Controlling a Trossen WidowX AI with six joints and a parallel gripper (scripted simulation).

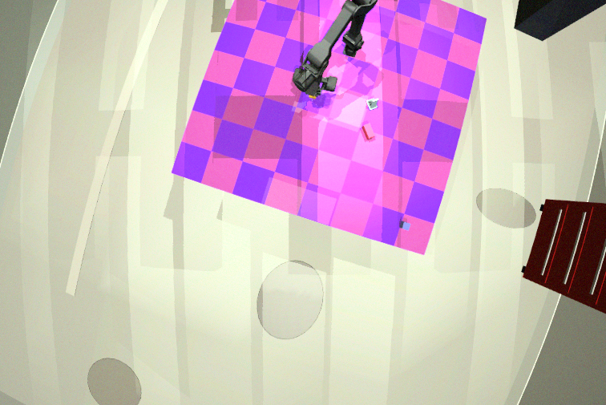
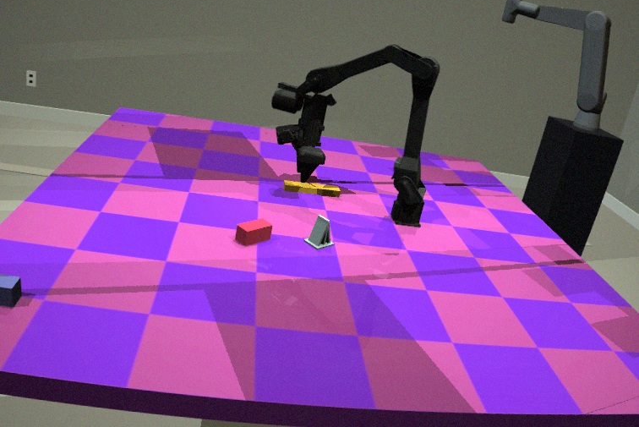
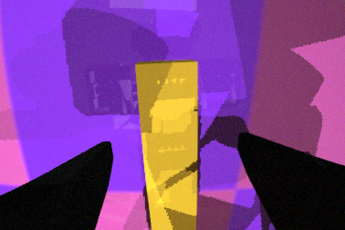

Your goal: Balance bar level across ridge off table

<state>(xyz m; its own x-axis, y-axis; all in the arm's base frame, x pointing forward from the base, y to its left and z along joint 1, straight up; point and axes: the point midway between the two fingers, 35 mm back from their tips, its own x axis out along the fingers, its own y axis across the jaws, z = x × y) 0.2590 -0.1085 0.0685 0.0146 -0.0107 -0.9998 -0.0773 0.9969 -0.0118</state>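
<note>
Now: the yellow bar 30 mm below my gripper tip and 30 mm behind it. Also, from my gripper tip: red block (310 mm to the left, 110 mm ahead, 20 mm below); then blue cube (610 mm to the left, 480 mm ahead, 20 mm below).
</note>
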